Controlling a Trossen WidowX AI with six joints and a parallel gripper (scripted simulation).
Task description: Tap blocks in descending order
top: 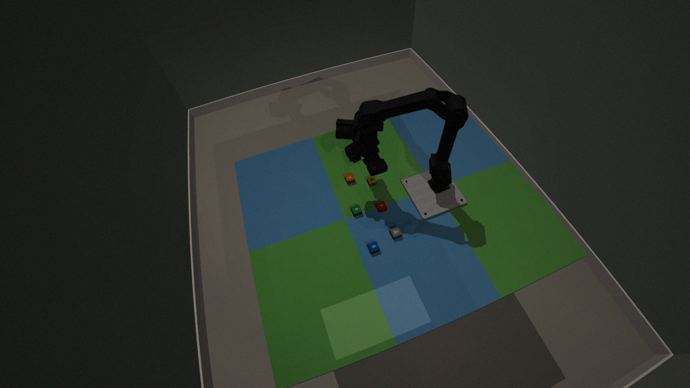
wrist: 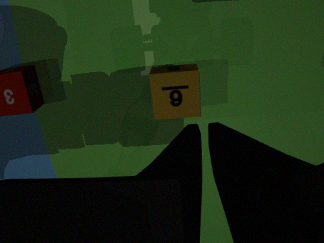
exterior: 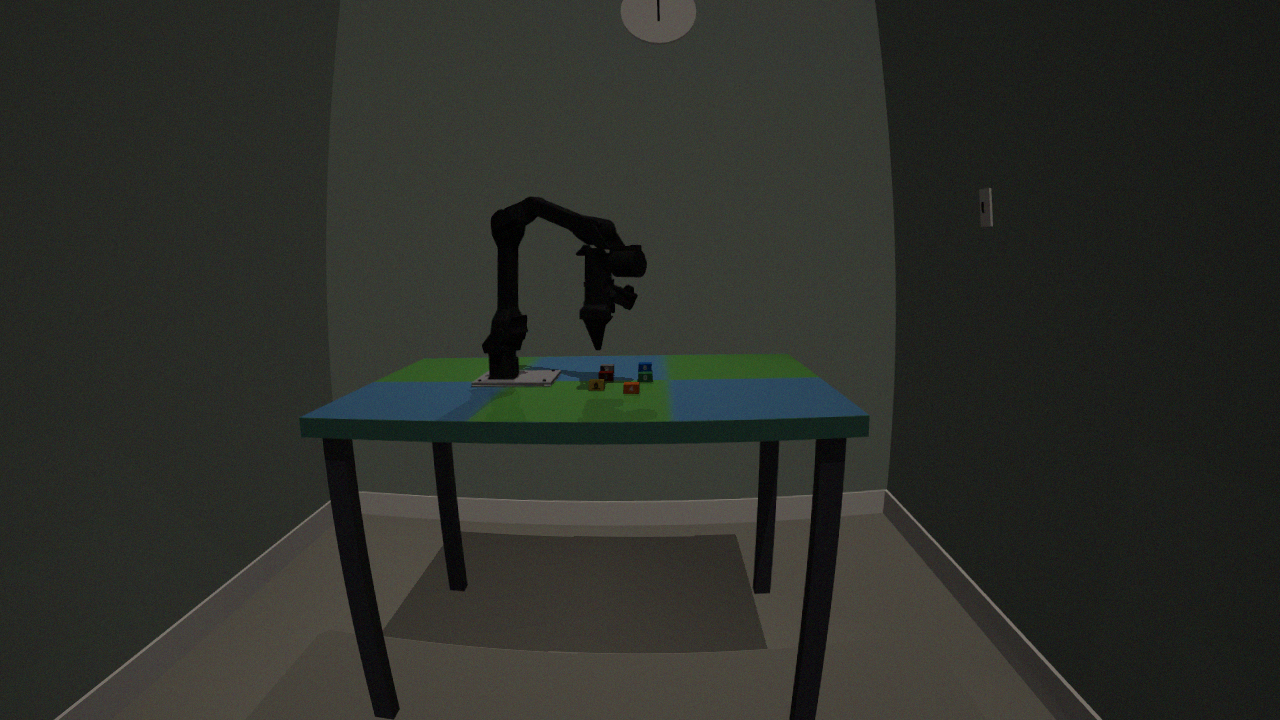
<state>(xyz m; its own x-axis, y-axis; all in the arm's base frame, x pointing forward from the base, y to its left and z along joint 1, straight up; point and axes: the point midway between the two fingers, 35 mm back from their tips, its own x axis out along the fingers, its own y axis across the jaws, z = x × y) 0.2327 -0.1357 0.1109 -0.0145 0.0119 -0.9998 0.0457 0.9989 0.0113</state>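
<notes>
Now: the orange block 8 cm below my gripper tip, 7 cm ahead of it and 4 cm to the right of it. Also, from my gripper tip: yellow block: 8 cm below, 1 cm to the left, 1 cm behind; then dark green block: 11 cm to the left, 10 cm ahead, 8 cm below; then red block: 13 cm to the left, 8 cm below, 1 cm ahead.
</notes>
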